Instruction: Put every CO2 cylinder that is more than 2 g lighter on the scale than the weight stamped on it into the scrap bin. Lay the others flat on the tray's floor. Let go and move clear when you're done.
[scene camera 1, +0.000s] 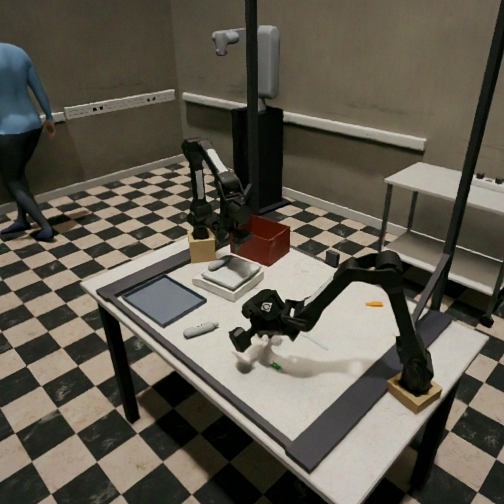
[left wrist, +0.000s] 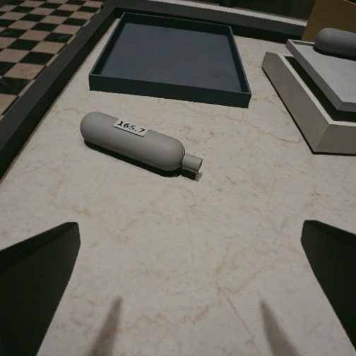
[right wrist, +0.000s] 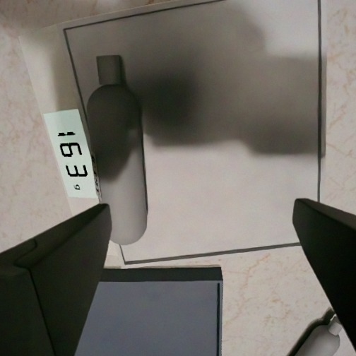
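A grey CO2 cylinder (scene camera 1: 198, 330) (left wrist: 132, 141) (right wrist: 319, 344) stamped 165.7 lies on the table beside the blue-grey tray (scene camera 1: 162, 300) (left wrist: 170, 57) (right wrist: 155, 320), which is empty. Another grey cylinder (scene camera 1: 218, 264) (left wrist: 337, 42) (right wrist: 125, 200) lies on the white scale (scene camera 1: 235, 294) (left wrist: 300, 102) (right wrist: 225, 200); the display appears to read 163 g, and its stamp is too edge-on to read. The red scrap bin (scene camera 1: 276, 246) stands behind the scale; its inside is mostly hidden. My right gripper (scene camera 1: 240, 244) (right wrist: 202, 212) is open above the scale. My left gripper (scene camera 1: 239, 344) (left wrist: 191, 232) is open above the table, short of the loose cylinder.
A small green item (scene camera 1: 276, 366) lies below the left gripper, a thin white stick (scene camera 1: 316, 342) near the left arm and an orange item (scene camera 1: 374, 303) further right. A small black box (scene camera 1: 332, 258) stands at the back edge. Dark strips border the table.
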